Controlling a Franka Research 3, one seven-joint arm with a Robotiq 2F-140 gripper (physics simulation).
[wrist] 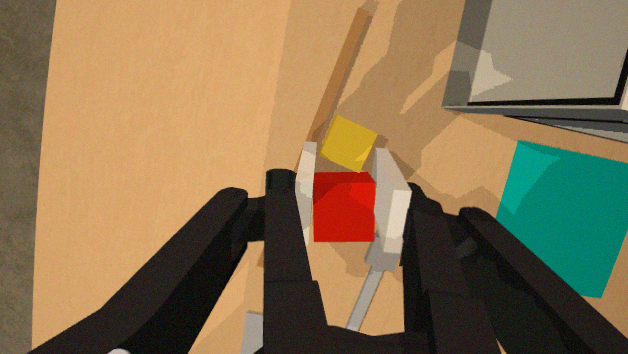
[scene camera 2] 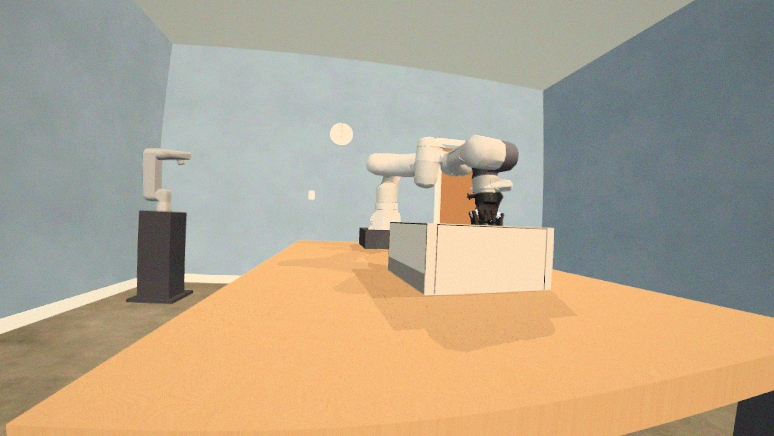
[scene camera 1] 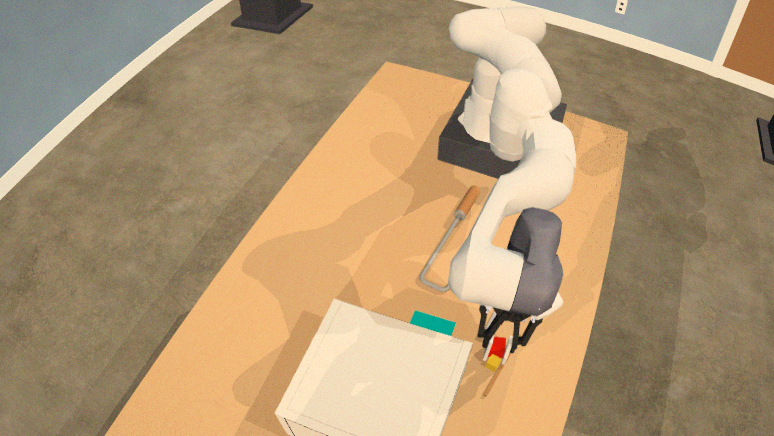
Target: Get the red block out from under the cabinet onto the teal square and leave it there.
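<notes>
The red block (scene camera 1: 498,345) (wrist: 344,212) is outside the cabinet, beside its right side in scene camera 1. My gripper (scene camera 1: 497,352) (wrist: 343,168) is shut on it, with a pale pad against each side. Whether the block is off the table I cannot tell. The teal square (scene camera 1: 432,322) (wrist: 565,225) lies at the cabinet's edge, to the right of my gripper in the wrist view. The white cabinet (scene camera 1: 373,373) (scene camera 2: 490,259) (wrist: 545,50) hides my fingertips, the block and the square in scene camera 2.
A yellow block (scene camera 1: 493,362) (wrist: 349,143) lies close against the red block's far side. A thin brown stick (scene camera 1: 492,381) (wrist: 340,75) lies beside them. A grey flat-headed tool (wrist: 365,300) reaches under the right pad. A hooked rod with an orange handle (scene camera 1: 467,200) lies nearer the arm's base.
</notes>
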